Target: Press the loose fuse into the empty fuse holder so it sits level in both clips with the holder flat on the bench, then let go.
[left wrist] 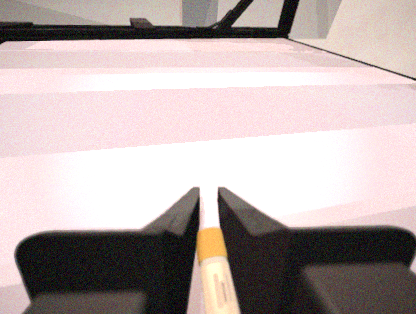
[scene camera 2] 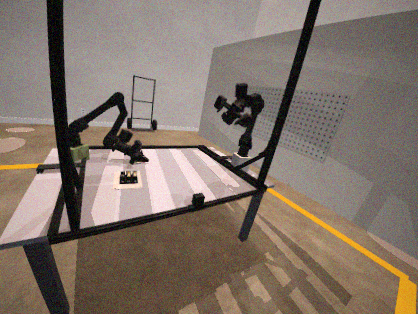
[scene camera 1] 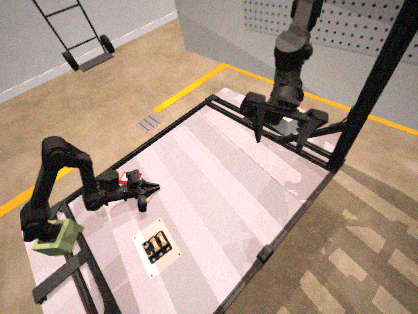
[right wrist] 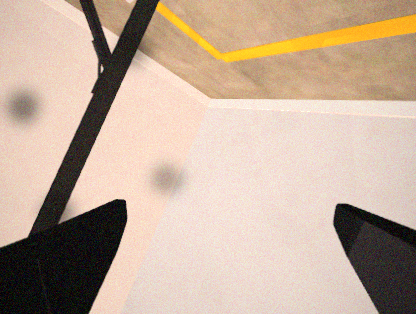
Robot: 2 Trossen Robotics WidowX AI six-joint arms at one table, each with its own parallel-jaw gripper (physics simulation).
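Frame: origin at the left arm's base, x back, y up, z left, level; millimetres.
Seen in the pictures: left gripper, fingertip midpoint: (left wrist: 208,193) (scene camera 2: 148,160) (scene camera 1: 160,186); right gripper, fingertip midpoint: (scene camera 2: 226,117) (scene camera 1: 278,147) (right wrist: 230,211); left arm's base at its link origin: (scene camera 2: 73,145) (scene camera 1: 50,233); right arm's base at its link origin: (scene camera 2: 242,155).
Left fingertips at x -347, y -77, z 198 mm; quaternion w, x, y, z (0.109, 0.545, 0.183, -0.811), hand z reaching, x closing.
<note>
Pixels of each thing's middle, then the offset from my left fingertips to it. "spot": a spot on its surface instead.
- loose fuse at the middle of its body: (left wrist: 219,293) dy -3, dx +44, dz -21 mm
- black fuse holder at a spot on its surface: (scene camera 1: 157,247) (scene camera 2: 129,175) spot: dy +22, dx -33, dz -256 mm
- cream plate at a spot on its surface: (scene camera 1: 161,268) (scene camera 2: 124,187) spot: dy -8, dx -44, dz -314 mm
- small black block at a spot on its surface: (scene camera 1: 265,253) (scene camera 2: 198,195) spot: dy +44, dx -382, dz -301 mm
- red-edged marking at a spot on its surface: (scene camera 1: 124,178) spot: dy +3, dx +174, dz +59 mm
My left gripper (scene camera 1: 158,188) (scene camera 2: 146,160) (left wrist: 208,193) is low over the bench and shut on the loose fuse (left wrist: 218,285), which has a cream body and an orange end cap and lies lengthwise between the fingers in the left wrist view. The black fuse holder (scene camera 1: 157,247) (scene camera 2: 129,177) sits on a cream plate (scene camera 1: 161,268) (scene camera 2: 129,187), apart from the left gripper and nearer the viewer in scene camera 2. Two orange-and-cream fuses show in it; the position at its left looks empty. My right gripper (scene camera 1: 279,145) (scene camera 2: 223,111) (right wrist: 230,211) is open and empty, raised at the far right of the bench.
A green block-like box (scene camera 1: 59,241) (scene camera 2: 79,152) is by the left arm's base. Black rails and posts frame the bench, with a small black block (scene camera 1: 265,253) (scene camera 2: 198,200) on the near rail. A red-edged marking (scene camera 1: 124,178) shows partly behind the left gripper.
</note>
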